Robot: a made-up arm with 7 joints.
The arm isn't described. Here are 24 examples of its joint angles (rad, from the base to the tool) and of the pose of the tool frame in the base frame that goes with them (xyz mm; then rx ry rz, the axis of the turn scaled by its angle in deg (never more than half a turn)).
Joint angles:
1: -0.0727 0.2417 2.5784 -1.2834 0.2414 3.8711 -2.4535
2: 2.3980 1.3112 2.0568 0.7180 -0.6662 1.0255 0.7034
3: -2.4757 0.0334 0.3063 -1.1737 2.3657 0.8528 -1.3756
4: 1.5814 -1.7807 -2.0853 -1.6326 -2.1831 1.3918 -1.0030
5: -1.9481 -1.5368 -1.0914 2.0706 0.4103 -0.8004 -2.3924
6: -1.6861 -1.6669 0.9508 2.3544 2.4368 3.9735 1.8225
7: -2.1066 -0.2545 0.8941 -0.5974 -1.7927 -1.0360 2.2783
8: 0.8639 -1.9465 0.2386 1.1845 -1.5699 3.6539 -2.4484
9: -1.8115 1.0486 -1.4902 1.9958 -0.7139 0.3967 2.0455
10: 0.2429 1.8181 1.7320 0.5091 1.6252 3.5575 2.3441
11: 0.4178 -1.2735 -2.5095 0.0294 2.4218 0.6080 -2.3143
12: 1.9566 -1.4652 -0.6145 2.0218 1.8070 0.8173 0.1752
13: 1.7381 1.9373 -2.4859 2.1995 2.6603 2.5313 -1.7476
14: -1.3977 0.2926 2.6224 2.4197 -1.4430 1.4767 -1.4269
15: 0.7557 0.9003 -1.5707 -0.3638 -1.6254 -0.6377 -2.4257
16: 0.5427 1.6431 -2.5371 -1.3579 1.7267 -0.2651 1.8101
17: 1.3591 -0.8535 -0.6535 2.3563 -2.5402 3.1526 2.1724
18: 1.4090 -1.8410 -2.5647 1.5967 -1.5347 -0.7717 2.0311
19: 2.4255 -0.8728 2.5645 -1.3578 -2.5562 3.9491 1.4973
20: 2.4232 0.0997 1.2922 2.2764 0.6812 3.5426 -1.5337
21: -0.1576 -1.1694 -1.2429 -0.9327 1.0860 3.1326 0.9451
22: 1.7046 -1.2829 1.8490 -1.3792 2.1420 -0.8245 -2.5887
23: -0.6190 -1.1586 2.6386 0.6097 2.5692 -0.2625 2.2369
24: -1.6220 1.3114 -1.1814 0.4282 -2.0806 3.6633 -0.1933
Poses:
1: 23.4 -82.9 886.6 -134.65 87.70 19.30
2: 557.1 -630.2 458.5 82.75 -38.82 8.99
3: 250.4 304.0 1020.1 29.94 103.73 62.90
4: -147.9 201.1 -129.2 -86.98 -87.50 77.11
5: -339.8 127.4 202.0 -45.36 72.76 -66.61
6: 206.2 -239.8 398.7 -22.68 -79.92 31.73
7: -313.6 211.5 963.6 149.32 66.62 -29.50
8: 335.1 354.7 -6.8 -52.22 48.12 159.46
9: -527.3 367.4 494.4 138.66 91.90 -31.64
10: -443.0 45.5 87.2 6.92 6.58 116.40
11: 827.2 102.2 659.7 26.79 127.34 32.69
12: 248.7 158.5 31.0 171.54 -21.40 -6.50
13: 237.6 -52.9 284.4 -76.16 71.69 106.78
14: -102.2 479.7 384.9 -71.48 133.59 11.12
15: -615.8 -244.1 757.1 169.66 -24.13 8.82
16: -565.7 -241.0 742.8 -13.00 78.54 -99.00
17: 117.5 380.9 317.4 -122.92 -62.98 102.45
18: 338.5 555.3 636.3 -108.36 -44.30 85.68
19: -17.6 378.0 387.8 16.14 6.07 3.95
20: -52.1 -1.1 500.4 -1.71 -33.74 -74.30
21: 479.7 -74.0 603.3 27.81 -40.14 -80.32
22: 452.6 484.3 591.9 48.28 58.02 -137.63
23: 405.1 -388.6 993.8 -9.86 -141.06 100.86
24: 49.4 576.5 538.5 41.57 41.43 -71.98
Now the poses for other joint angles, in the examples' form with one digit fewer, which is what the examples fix.
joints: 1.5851 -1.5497 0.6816 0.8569 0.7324 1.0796 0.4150
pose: -68 678 -6 -129.5 -29.1 64.6
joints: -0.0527 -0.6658 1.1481 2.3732 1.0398 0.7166 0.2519
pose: 162 193 178 -122.1 6.1 83.7
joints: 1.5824 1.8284 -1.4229 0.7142 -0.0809 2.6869 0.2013
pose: 141 -562 121 -40.2 -129.0 107.4
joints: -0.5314 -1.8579 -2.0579 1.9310 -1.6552 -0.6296 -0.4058
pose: 112 -634 516 -84.3 -36.5 -132.8
